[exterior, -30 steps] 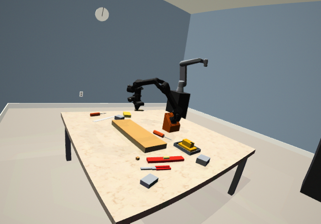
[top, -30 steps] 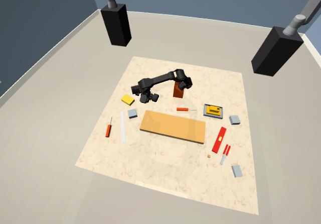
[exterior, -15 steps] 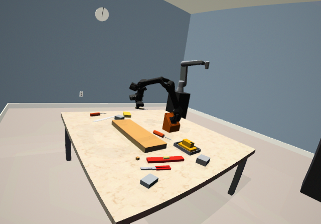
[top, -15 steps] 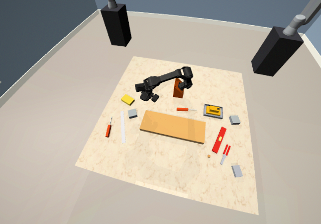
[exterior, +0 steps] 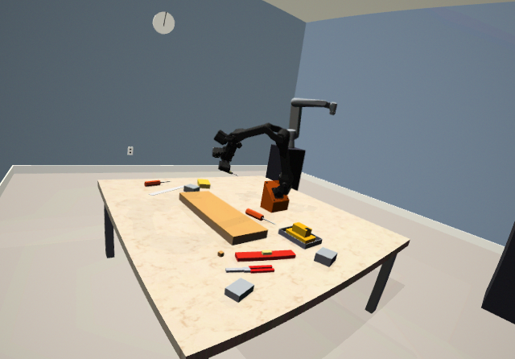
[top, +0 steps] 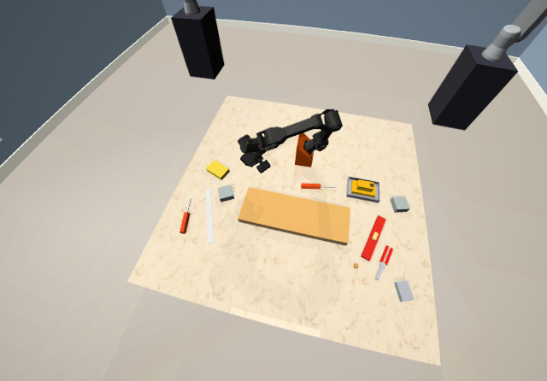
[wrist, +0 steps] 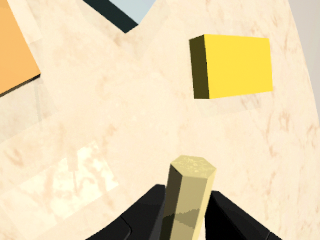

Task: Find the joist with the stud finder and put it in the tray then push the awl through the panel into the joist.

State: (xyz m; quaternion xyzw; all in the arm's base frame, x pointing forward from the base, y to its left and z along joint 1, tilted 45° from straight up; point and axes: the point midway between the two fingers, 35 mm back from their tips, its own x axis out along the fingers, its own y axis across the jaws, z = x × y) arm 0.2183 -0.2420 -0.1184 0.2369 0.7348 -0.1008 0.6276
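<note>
My gripper tip is 5 cm past the awl, 3 cm to the right of it and 1 cm above it. Also, from my gripper tip: white ruler (25 cm ahead, 14 cm to the right, 16 cm below); yellow block (19 cm to the right, 15 cm below); grey tray (7 cm behind, 60 cm to the left, 15 cm below).
</note>
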